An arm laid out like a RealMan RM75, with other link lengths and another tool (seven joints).
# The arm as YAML. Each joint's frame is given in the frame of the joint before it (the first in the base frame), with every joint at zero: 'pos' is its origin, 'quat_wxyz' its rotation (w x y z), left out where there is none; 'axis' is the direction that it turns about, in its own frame. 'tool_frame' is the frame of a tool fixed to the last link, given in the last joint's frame.
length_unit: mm
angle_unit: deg
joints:
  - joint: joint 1
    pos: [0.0, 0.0, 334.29]
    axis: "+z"
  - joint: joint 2
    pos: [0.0, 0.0, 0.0]
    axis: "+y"
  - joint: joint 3
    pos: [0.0, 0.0, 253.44]
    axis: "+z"
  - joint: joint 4
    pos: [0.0, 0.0, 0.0]
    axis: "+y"
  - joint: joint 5
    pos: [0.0, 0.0, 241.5]
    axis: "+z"
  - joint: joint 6
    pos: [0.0, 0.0, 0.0]
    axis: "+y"
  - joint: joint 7
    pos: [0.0, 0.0, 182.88]
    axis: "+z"
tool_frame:
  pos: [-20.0, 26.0, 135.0]
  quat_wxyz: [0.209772, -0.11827, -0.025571, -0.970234]
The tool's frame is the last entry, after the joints.
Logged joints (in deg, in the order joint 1, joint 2, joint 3, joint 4, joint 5, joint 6, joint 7), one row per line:
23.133 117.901 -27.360 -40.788 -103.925 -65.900 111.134
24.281 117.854 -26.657 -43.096 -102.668 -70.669 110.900
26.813 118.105 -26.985 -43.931 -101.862 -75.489 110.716
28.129 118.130 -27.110 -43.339 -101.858 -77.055 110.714
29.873 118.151 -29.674 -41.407 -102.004 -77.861 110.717
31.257 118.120 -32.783 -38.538 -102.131 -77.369 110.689
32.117 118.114 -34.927 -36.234 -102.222 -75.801 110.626
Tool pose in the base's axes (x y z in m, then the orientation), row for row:
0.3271 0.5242 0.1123 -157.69 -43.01 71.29
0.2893 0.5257 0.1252 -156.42 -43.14 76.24
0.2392 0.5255 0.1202 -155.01 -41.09 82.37
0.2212 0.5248 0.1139 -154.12 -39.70 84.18
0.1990 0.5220 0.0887 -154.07 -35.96 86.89
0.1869 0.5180 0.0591 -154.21 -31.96 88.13
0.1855 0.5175 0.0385 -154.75 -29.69 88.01
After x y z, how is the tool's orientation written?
As angles about the fixed x, y, z axes (roll, pitch, yaw), in degrees.
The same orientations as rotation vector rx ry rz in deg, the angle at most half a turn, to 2 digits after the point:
-103.66 -87.26 -27.73
-98.39 -91.23 -24.36
-93.43 -96.53 -18.22
-92.15 -98.24 -15.29
-92.29 -101.49 -10.57
-94.01 -103.74 -6.50
-96.05 -104.46 -4.96

